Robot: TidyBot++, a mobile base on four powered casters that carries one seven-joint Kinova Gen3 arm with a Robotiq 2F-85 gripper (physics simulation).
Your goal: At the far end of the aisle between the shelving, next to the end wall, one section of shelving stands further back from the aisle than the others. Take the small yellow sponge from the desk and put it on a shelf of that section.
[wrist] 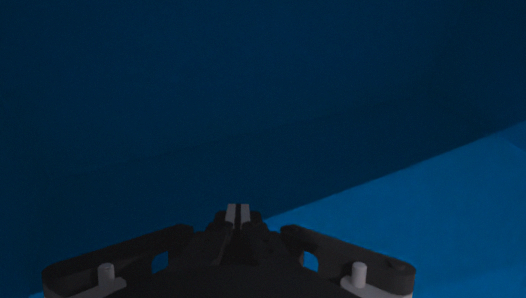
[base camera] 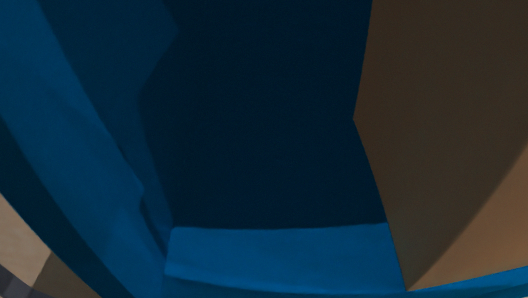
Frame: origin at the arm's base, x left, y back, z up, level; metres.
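Seen in the pictures: gripper, between the fingertips: (wrist: pixel 238 218).
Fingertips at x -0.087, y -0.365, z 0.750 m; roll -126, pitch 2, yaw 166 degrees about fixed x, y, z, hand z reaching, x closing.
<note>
A point is followed by its place in that frame.
My gripper (wrist: pixel 238 218) @[y -0.365, x -0.087, z 0.750 m] is shut, its two fingertips together with nothing between them. It is at the lower middle of the wrist view, over blue shelving. A brightly lit blue shelf surface (wrist: pixel 425 210) @[y -0.411, x -0.374, z 0.594 m] lies at the right of that view, and a dark, shaded blue surface fills the upper left. In the base camera view, blue shelving (base camera: pixel 280 255) @[y -0.258, x 0.002, z -0.320 m] stands very close, with a lit blue band along the bottom and deep shadow above it. The yellow sponge and the desk do not show in either view. The gripper does not show in the base camera view.
A large brown surface (base camera: pixel 435 125) @[y -0.302, x -0.119, z -0.177 m], partly shaded, fills the right side of the base camera view. A slanting blue panel (base camera: pixel 65 130) @[y -0.198, x 0.113, z -0.123 m] runs down its left side, close to the camera. A tan patch (base camera: pixel 17 240) @[y -0.232, x 0.419, z -0.397 m] shows at the lower left edge.
</note>
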